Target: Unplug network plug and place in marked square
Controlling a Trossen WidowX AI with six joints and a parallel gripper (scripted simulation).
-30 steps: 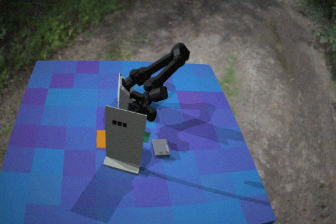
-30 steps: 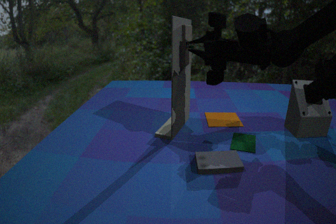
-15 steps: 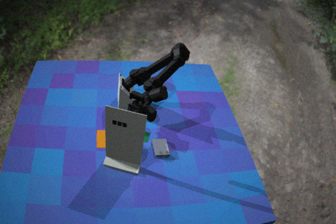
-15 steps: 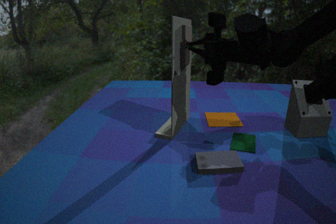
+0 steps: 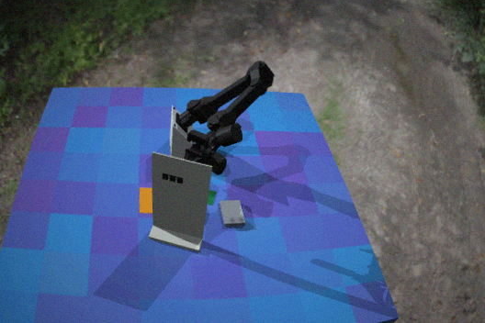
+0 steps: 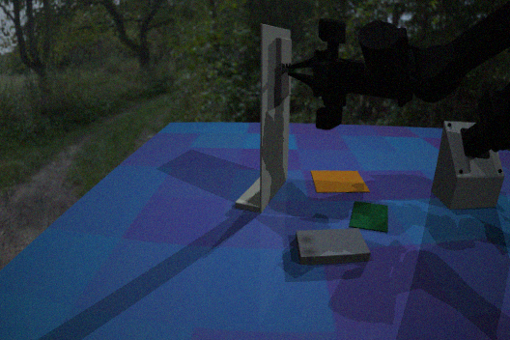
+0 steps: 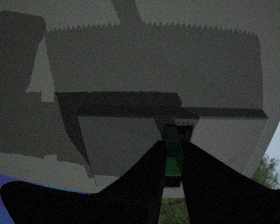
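Now: the orange marked square 25 cm below my gripper tip, 12 cm behind it and 8 cm to the right of it. The rest, counted from my gripper tip: green square patch 25 cm below, 16 cm behind, 8 cm to the left; then upright grey panel 10 cm below, 3 cm ahead, 2 cm to the right; then network plug right at my gripper tip.
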